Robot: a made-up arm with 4 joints. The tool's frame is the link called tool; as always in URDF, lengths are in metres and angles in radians. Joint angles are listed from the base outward. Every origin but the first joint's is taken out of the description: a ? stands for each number. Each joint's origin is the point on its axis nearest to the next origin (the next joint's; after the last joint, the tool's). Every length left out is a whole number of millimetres.
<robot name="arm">
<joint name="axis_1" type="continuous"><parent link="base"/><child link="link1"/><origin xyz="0 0 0.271" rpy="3.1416 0 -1.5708"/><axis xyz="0 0 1"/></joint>
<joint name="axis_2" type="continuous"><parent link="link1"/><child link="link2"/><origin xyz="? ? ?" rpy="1.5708 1.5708 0"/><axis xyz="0 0 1"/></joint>
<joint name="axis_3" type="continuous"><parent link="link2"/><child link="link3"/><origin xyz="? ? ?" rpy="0 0 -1.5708"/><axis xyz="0 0 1"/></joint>
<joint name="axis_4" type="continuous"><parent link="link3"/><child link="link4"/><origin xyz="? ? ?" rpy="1.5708 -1.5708 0"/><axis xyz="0 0 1"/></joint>
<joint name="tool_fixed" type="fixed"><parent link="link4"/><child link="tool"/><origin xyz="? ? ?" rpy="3.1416 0 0"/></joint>
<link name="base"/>
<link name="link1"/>
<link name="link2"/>
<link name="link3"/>
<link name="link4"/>
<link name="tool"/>
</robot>
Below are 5 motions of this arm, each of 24 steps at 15 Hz.
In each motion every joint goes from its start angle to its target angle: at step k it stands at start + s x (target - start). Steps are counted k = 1, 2, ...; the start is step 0. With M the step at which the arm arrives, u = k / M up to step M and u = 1 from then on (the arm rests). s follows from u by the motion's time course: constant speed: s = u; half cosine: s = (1 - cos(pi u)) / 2; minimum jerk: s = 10 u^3 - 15 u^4 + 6 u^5.
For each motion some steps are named. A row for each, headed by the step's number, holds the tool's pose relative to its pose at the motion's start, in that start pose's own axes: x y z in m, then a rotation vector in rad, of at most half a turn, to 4 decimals.
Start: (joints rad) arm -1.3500 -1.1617 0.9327 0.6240
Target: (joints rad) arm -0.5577 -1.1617 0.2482 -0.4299
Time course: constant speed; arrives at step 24
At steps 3, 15, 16, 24:
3: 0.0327 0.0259 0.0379 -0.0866 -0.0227 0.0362
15: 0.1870 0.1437 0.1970 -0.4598 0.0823 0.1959
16: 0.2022 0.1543 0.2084 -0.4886 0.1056 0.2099
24: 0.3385 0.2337 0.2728 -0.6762 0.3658 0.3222

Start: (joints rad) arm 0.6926 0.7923 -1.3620 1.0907
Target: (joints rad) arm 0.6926 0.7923 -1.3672 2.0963
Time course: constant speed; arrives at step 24
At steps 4, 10, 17, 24:
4: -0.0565 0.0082 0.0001 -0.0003 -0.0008 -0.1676
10: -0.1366 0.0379 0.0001 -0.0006 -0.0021 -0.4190
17: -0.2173 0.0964 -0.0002 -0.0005 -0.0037 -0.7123
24: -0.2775 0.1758 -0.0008 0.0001 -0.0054 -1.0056

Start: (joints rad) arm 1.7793 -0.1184 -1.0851 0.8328
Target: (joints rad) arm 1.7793 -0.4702 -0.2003 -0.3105
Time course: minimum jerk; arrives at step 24
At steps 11, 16, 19, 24:
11: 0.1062 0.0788 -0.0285 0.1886 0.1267 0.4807
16: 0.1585 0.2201 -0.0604 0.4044 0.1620 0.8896
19: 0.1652 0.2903 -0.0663 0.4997 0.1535 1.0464
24: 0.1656 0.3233 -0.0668 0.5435 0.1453 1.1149

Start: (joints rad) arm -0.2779 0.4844 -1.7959 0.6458
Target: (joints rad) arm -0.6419 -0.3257 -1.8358 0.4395
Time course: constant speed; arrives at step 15
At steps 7, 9, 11, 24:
7: 0.0785 -0.0257 0.2103 -0.2312 -0.3639 0.1052
9: 0.0760 -0.0254 0.2736 -0.3023 -0.4645 0.1215
11: 0.0621 -0.0218 0.3354 -0.3756 -0.5629 0.1313
24: 0.0016 -0.0057 0.4476 -0.5289 -0.7512 0.1297

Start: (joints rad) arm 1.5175 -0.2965 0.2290 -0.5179
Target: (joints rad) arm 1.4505 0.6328 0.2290 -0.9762
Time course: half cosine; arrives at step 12
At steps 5, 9, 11, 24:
5: 0.0316 -0.0566 -0.0849 0.2856 -0.1934 0.1930
9: 0.0895 -0.0833 -0.1817 0.6169 -0.5087 0.4259
11: 0.1060 -0.0838 -0.2023 0.6971 -0.6050 0.4815
24: 0.1082 -0.0837 -0.2048 0.7074 -0.6181 0.4886

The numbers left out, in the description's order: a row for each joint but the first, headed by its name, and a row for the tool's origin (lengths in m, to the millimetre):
axis_2: -0.033 0.229 0
axis_3: 0.382 -0.018 0
axis_4: -0.04 -0.145 0
tool: -0.021 0.341 0

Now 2 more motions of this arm.
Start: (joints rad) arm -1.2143 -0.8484 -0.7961 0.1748
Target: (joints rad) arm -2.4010 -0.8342 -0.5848 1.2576
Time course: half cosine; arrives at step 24
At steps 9, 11, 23, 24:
9: -0.1533 0.0400 -0.1836 0.1885 -0.3234 -0.3446
11: -0.1865 0.0731 -0.2752 0.2965 -0.4391 -0.4725
23: -0.1119 0.3080 -0.6471 0.9613 -0.7955 -0.8960
24: -0.1102 0.3101 -0.6491 0.9674 -0.7971 -0.8980

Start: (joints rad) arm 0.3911 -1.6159 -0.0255 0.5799
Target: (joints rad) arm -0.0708 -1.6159 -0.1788 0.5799
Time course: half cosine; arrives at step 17
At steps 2, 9, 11, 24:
2: -0.0036 -0.0027 -0.0052 0.0042 -0.0158 -0.0011
9: -0.0536 -0.0383 -0.0912 0.0677 -0.2554 -0.0283
11: -0.0683 -0.0481 -0.1242 0.0898 -0.3374 -0.0420
24: -0.0883 -0.0606 -0.1788 0.1246 -0.4651 -0.0678

